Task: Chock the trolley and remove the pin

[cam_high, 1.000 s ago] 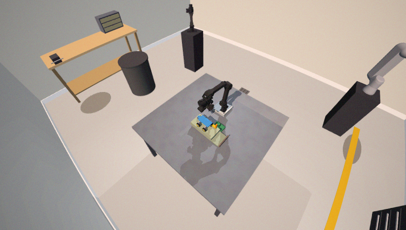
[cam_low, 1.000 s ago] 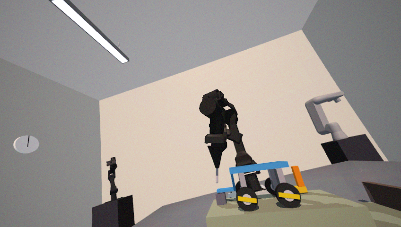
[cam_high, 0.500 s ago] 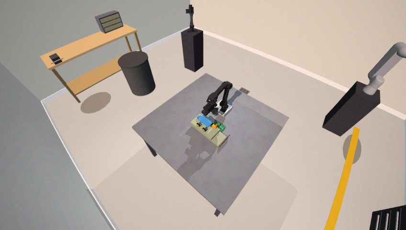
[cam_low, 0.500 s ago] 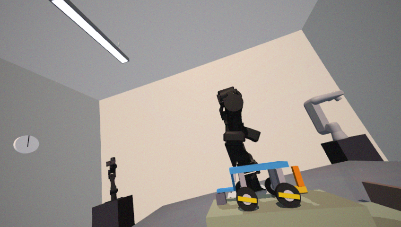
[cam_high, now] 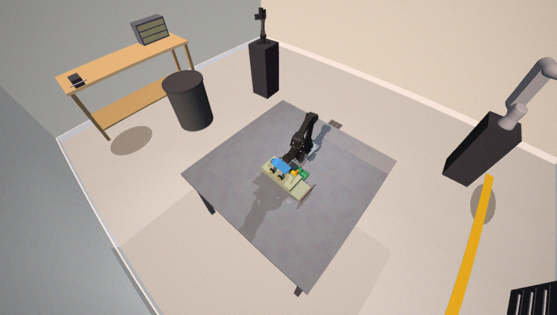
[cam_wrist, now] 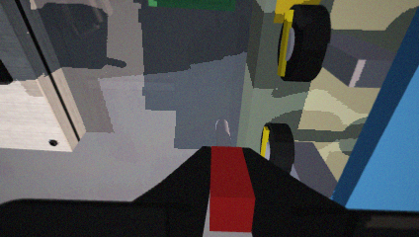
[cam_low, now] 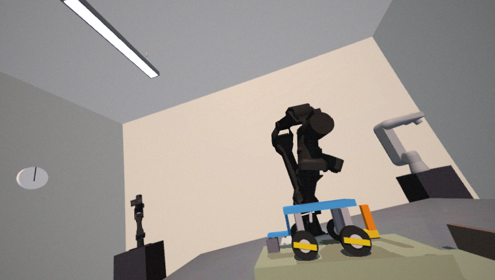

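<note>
Right now the green tray is 16 cm below my gripper tip, 10 cm to the left of it and 2 cm behind it. Round my gripper tip: red-headed stop pin: right at my gripper tip; then trolley: 10 cm ahead, 4 cm below, 1 cm to the right; then yellow chock: 8 cm to the left, 7 cm below, 5 cm ahead.
</note>
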